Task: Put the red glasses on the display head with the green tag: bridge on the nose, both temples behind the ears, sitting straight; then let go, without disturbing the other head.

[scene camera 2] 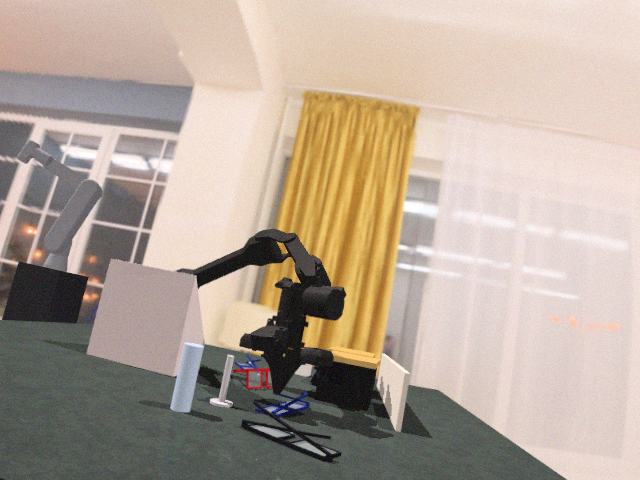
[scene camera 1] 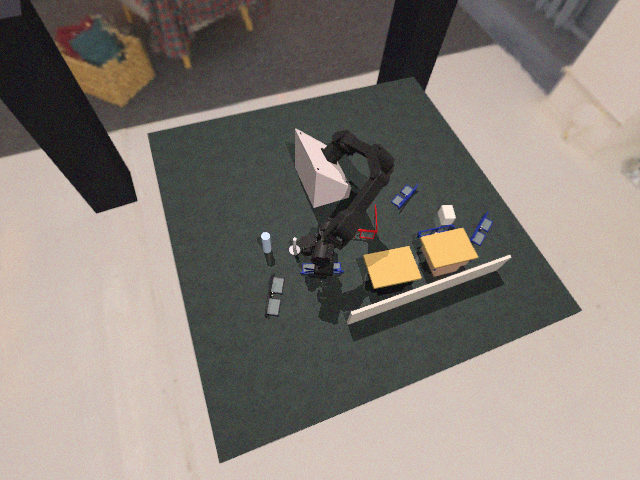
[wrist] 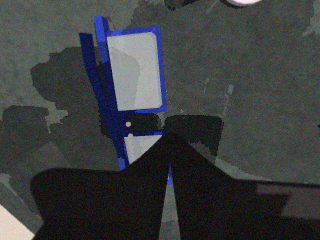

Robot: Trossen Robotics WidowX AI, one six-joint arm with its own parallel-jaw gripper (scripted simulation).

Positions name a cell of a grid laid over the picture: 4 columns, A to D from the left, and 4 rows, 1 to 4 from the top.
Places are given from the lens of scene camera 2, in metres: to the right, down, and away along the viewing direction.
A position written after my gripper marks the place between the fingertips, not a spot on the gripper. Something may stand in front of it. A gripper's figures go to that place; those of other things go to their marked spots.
my gripper (scene camera 2: B4): -0.08, 0.29, 0.74
pale blue cylinder (scene camera 2: B3): -0.20, 0.18, 0.59
long white panel (scene camera 2: C4): 0.16, 0.32, 0.87
dark block (scene camera 2: C4): 0.07, 0.31, 0.85
The marked spots on the dark block and the pale blue cylinder are 0.39 m apart.
